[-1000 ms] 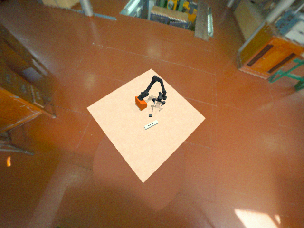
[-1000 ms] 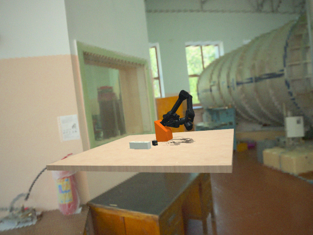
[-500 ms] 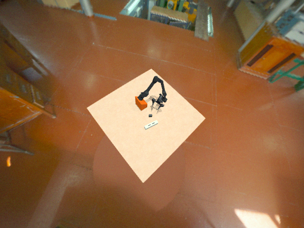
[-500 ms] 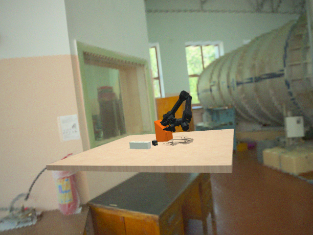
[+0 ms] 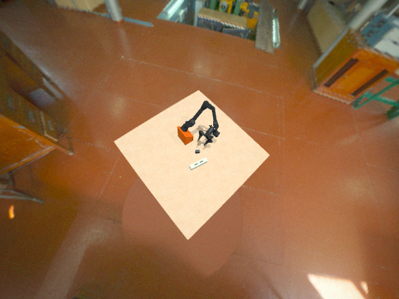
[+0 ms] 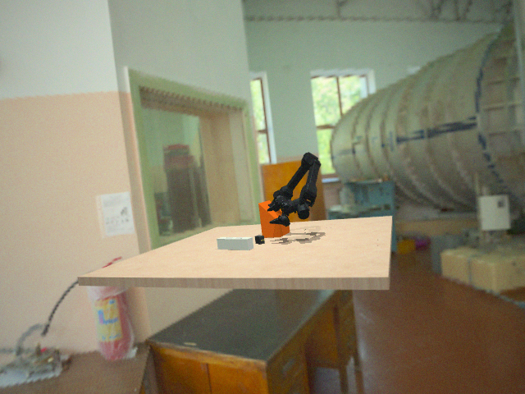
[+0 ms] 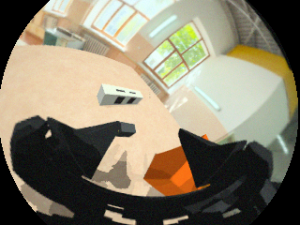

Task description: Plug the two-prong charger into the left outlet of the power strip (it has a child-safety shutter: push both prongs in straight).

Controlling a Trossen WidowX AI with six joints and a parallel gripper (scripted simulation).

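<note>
My gripper tip is now 120 mm above the two-prong charger, 40 mm to the left of it and 30 mm short of it.
</note>
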